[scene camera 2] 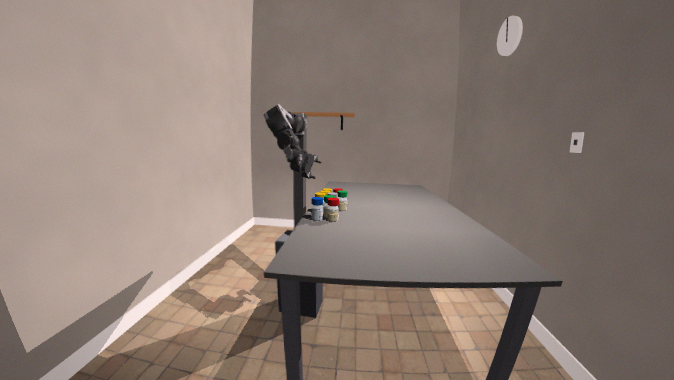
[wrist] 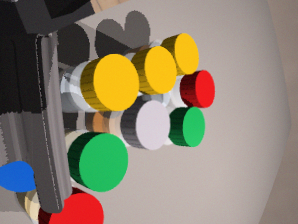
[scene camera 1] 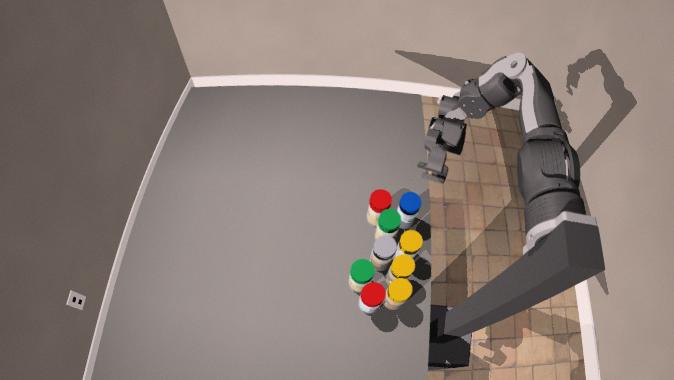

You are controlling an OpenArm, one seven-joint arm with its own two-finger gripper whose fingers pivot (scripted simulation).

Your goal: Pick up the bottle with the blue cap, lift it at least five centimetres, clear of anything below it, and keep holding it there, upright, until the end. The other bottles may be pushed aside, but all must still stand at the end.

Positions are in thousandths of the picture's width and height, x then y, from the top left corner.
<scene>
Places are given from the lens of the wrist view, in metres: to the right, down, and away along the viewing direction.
grey-capped bottle (wrist: 492, 556): 0.00, 0.01, 0.24
</scene>
